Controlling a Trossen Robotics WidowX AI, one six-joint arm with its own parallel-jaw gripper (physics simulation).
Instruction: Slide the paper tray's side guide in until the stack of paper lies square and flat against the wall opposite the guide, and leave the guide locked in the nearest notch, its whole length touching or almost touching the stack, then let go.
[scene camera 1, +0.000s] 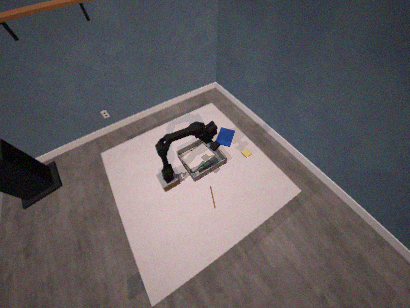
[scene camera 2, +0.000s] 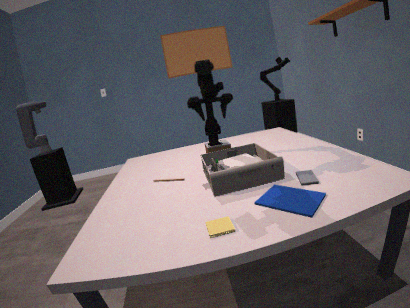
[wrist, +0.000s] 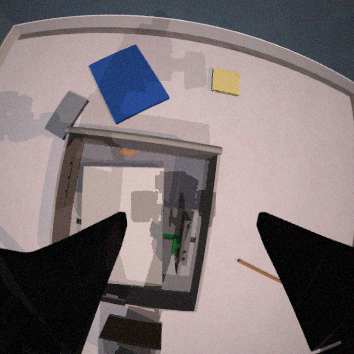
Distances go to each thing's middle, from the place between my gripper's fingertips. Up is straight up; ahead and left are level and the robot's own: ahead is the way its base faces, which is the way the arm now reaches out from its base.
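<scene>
My gripper: 8 cm past the grey side guide (wrist: 182, 244), 24 cm above it. Counted from my hand: blue book (scene camera 2: 303, 202), 31 cm ahead, 13 cm to the left, 28 cm below; small grey block (wrist: 71, 105), a good way ahead, far to the left, far below; white paper stack (wrist: 138, 191), 6 cm behind, 11 cm to the left, 25 cm below.
</scene>
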